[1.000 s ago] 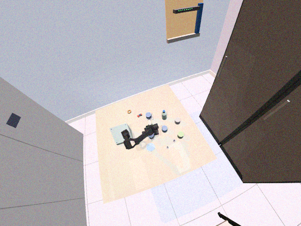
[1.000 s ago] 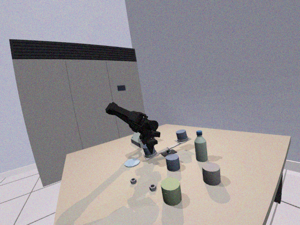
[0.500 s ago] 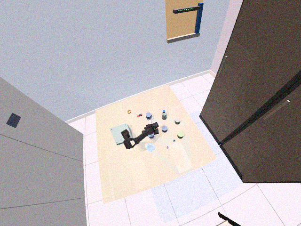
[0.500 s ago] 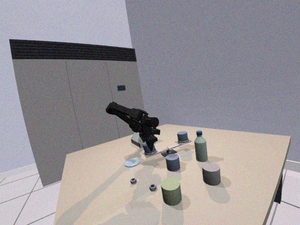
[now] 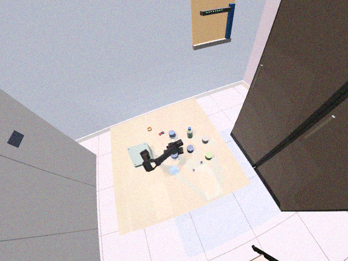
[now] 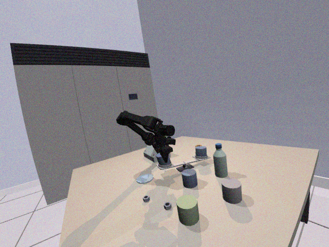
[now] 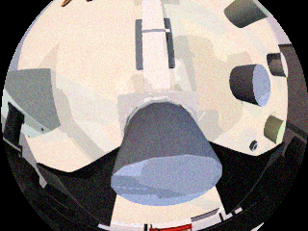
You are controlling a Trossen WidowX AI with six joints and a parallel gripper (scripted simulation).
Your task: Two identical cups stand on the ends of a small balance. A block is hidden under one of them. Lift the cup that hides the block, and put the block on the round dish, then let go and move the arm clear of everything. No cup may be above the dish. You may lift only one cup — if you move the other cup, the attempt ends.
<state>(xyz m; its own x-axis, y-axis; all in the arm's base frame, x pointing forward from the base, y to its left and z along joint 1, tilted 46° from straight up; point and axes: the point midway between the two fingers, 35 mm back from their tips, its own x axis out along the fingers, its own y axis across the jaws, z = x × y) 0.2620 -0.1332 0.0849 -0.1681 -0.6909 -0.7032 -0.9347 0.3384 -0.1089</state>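
Right now the pale teal block is 1 cm below my gripper tip. From my gripper tip the other things lie so: green bottle: 26 cm ahead, 16 cm to the left, 2 cm above; green cylinder: 31 cm ahead, 17 cm to the right, 5 cm below; round pale-blue dish: 7 cm behind, 11 cm to the right, 9 cm below.
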